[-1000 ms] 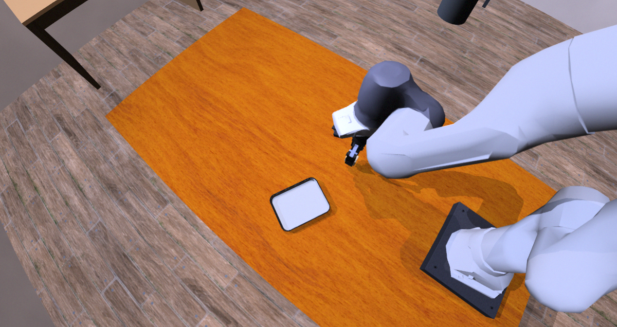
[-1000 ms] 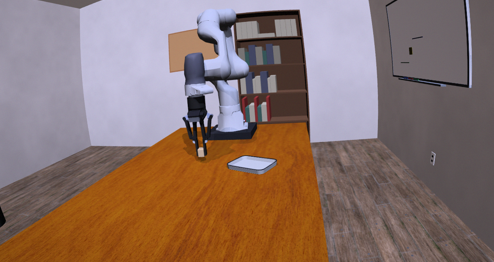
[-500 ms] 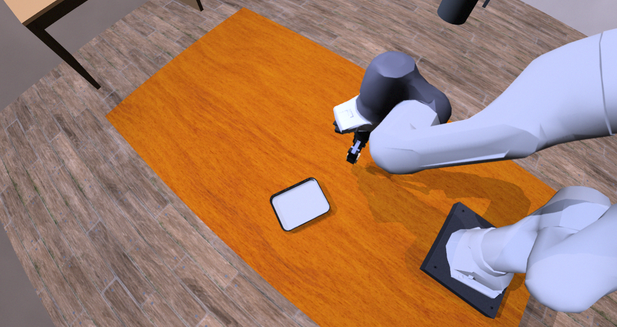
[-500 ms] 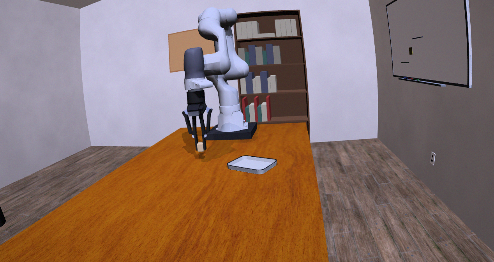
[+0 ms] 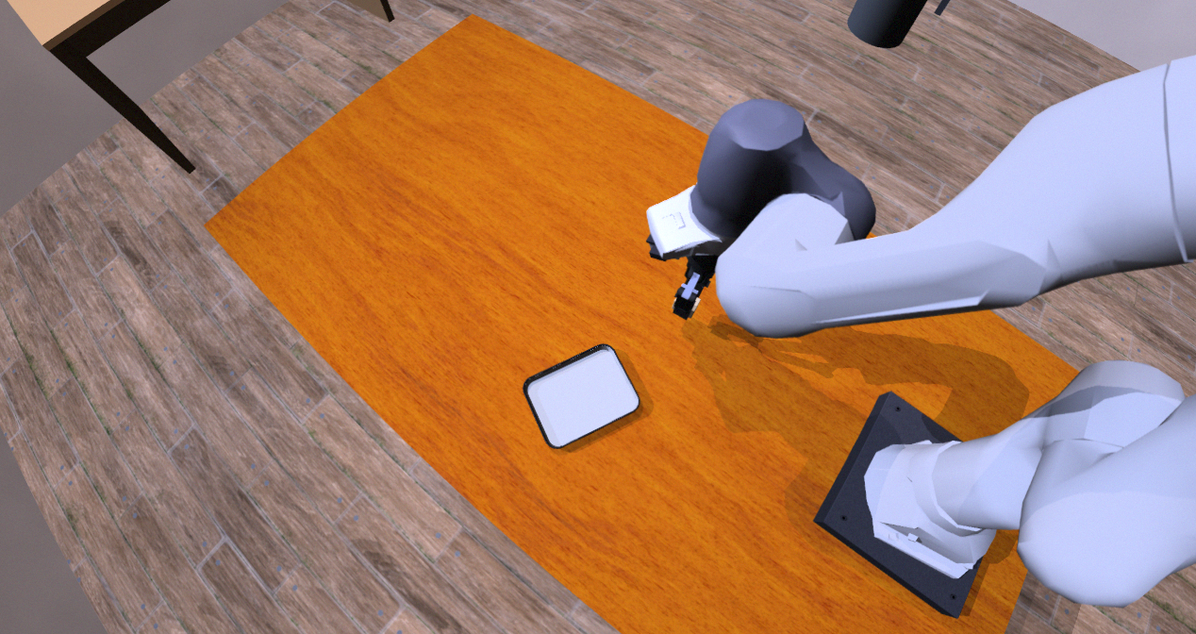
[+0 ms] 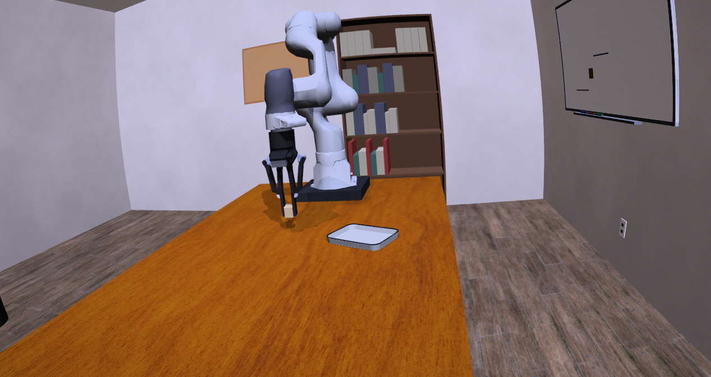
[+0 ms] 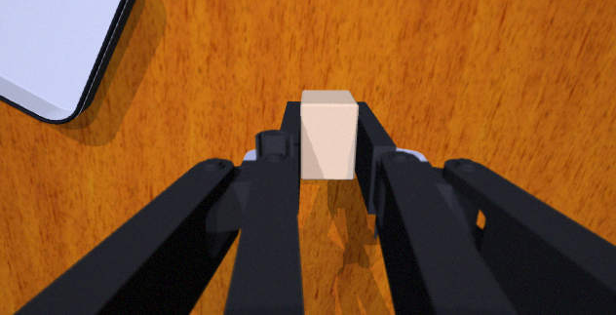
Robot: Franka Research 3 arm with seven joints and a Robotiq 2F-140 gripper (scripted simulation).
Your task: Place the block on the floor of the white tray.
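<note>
Now: the white tray 22 cm to the left of my hand, 8 cm below it and 4 cm ahead of it. Round my hand: block (2 cm below).
</note>
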